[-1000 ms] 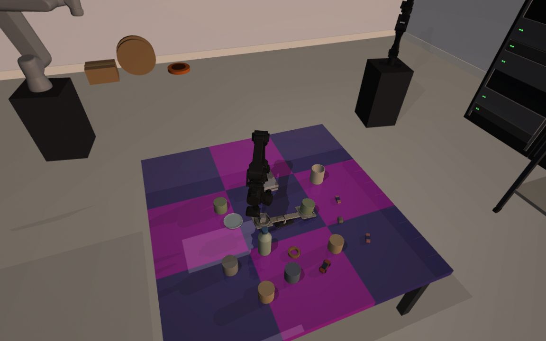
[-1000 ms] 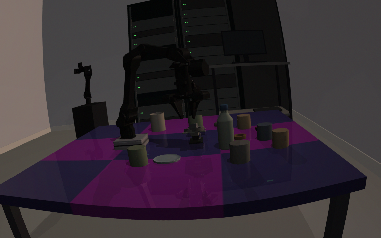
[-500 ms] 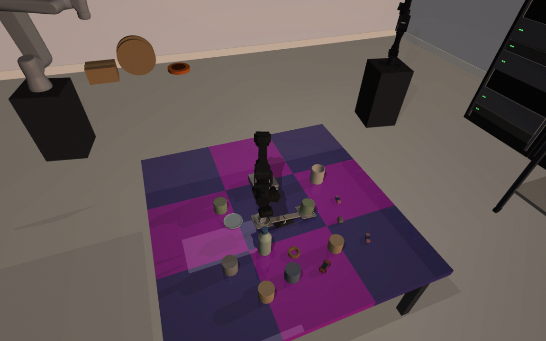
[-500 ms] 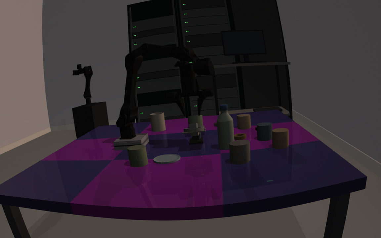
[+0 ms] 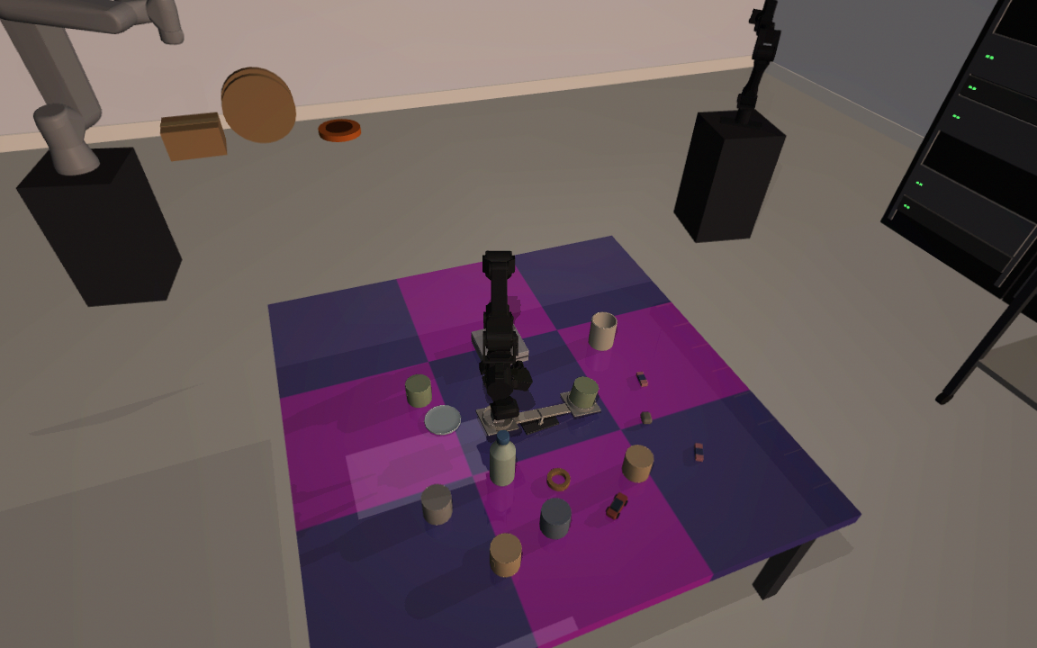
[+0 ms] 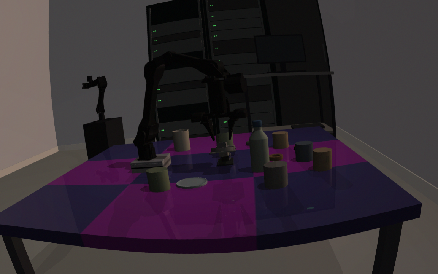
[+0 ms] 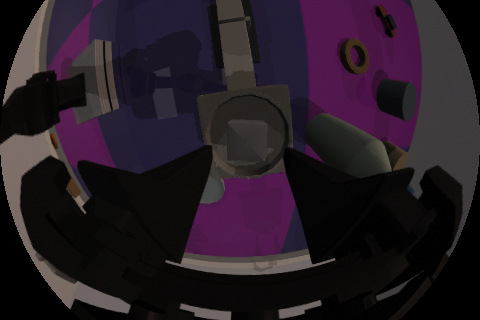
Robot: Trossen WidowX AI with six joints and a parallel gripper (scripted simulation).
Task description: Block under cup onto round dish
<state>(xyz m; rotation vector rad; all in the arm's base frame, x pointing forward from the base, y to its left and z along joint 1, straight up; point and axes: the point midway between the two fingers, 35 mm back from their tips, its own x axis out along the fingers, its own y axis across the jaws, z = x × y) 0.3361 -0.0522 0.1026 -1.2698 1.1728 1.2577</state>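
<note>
Right now the grey block is 2 cm below my gripper tip. From my gripper tip the other things lie so: bottle 13 cm ahead, 1 cm to the right; grey balance 2 cm behind, 12 cm to the left, 9 cm below; balance beam 3 cm behind, 12 cm to the left, 7 cm below.
</note>
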